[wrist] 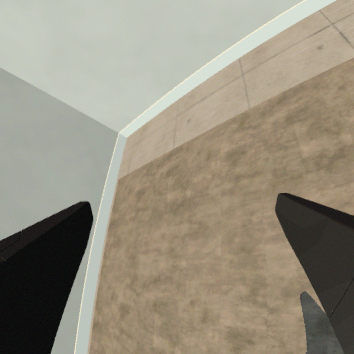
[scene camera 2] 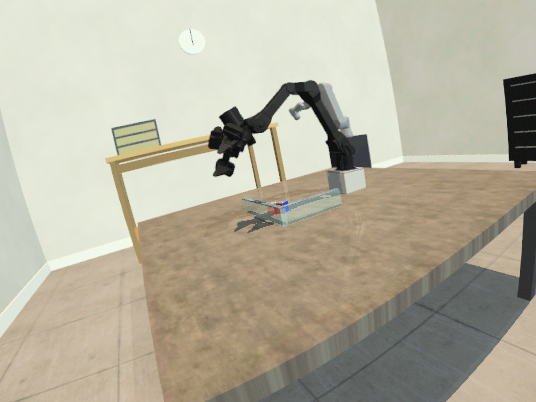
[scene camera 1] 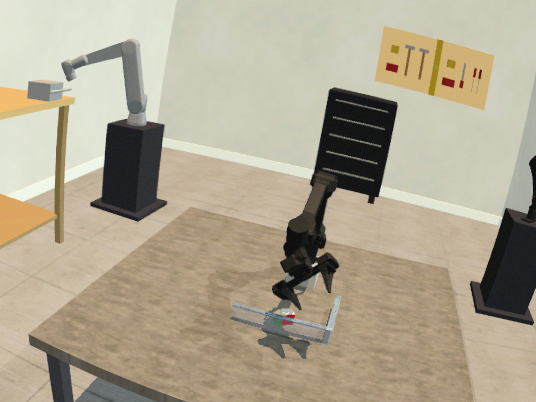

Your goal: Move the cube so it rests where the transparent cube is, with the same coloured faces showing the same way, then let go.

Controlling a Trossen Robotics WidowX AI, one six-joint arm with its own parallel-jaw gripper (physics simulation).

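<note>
A small cube stands on the table inside the corner of a low see-through L-shaped wall. Red, green and whitish patches show in scene camera 1; red and blue show in scene camera 2. Paler coloured patches lie against it, but I cannot tell the transparent cube's outline apart from it. The wall partly covers both. My gripper is open and empty, with its fingers wide apart. It hangs well above the table and the cube, tilted. The cube does not show in the wrist view.
The see-through wall has two low panels meeting at a corner. The arm's pale base stands on the table beyond one panel. The fingers' shadow falls on the table beside the wall.
</note>
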